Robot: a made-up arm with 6 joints. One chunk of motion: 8 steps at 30 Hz.
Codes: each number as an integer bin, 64 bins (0 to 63) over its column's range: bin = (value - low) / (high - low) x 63, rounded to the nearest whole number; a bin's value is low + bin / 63 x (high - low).
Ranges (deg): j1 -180.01..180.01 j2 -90..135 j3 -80.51..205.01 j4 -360.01..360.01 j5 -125..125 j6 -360.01..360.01
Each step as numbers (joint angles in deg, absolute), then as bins.
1 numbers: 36.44 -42.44 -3.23 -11.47 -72.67 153.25
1 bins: 38 13 17 30 13 45
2 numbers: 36.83 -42.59 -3.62 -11.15 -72.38 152.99
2 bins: 38 13 17 31 13 45
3 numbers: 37.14 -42.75 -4.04 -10.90 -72.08 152.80
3 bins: 38 13 17 31 13 45
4 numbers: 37.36 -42.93 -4.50 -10.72 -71.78 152.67
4 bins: 38 13 17 31 13 45
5 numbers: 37.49 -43.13 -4.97 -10.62 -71.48 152.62
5 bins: 38 13 17 31 13 45
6 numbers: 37.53 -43.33 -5.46 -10.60 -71.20 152.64
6 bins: 38 13 17 31 14 45
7 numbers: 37.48 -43.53 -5.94 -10.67 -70.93 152.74
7 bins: 38 13 16 31 14 45
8 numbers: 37.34 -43.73 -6.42 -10.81 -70.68 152.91
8 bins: 38 13 16 31 14 45
